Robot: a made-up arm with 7 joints.
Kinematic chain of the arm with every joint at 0, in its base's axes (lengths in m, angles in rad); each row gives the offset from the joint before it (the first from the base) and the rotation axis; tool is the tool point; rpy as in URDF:
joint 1: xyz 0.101 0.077 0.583 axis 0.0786 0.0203 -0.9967
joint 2: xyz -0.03 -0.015 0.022 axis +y
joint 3: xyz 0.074 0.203 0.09 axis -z
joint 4: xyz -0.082 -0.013 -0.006 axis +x
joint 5: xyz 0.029 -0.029 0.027 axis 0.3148 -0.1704 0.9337
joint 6: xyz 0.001 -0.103 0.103 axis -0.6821 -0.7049 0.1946
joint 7: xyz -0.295 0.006 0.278 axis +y
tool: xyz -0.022 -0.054 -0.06 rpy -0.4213 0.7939 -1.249
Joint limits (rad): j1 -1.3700..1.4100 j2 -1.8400..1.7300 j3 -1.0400..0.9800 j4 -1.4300..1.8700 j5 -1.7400..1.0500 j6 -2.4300..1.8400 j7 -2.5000..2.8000
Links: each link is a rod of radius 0.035 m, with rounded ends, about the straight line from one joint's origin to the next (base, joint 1, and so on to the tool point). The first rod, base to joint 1, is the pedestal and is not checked.
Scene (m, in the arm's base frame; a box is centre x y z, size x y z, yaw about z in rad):
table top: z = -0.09
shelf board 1: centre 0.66 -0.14 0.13 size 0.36 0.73 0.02 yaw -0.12
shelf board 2: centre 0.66 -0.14 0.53 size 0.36 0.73 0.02 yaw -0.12
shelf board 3: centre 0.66 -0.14 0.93 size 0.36 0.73 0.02 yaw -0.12
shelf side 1: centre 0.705 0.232 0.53 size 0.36 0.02 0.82 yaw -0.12
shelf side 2: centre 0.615 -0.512 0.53 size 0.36 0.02 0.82 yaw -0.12
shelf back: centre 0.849 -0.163 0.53 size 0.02 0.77 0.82 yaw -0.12
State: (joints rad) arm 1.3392 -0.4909 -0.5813 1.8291 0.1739 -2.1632 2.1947
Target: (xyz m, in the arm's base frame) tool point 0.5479 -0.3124 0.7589
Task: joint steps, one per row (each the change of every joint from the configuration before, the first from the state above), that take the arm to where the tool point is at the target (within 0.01 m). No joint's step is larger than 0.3 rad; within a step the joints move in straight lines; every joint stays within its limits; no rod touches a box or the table.
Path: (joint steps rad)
1: 0.0177 0.0104 -0.1105 -0.2330 -0.1204 0.0325 0.0691
2: 0.0177 0.0104 -0.1105 -0.2329 -0.1205 0.0325 0.0692
3: 0.0177 0.0104 -0.1105 -0.2330 -0.1204 0.0325 0.0691
4: 0.0177 0.0104 -0.1105 -0.2329 -0.1204 0.0326 0.0692
5: -0.0521 -0.1615 0.1059 0.1863 0.2631 -0.0215 -0.0644
6: -0.0521 -0.1616 0.1059 0.1863 0.2632 -0.0214 -0.0644
7: -0.0521 -0.1616 0.1059 0.1862 0.2631 -0.0215 -0.0644
8: -0.0522 -0.1616 0.1059 0.1863 0.2632 -0.0214 -0.0643

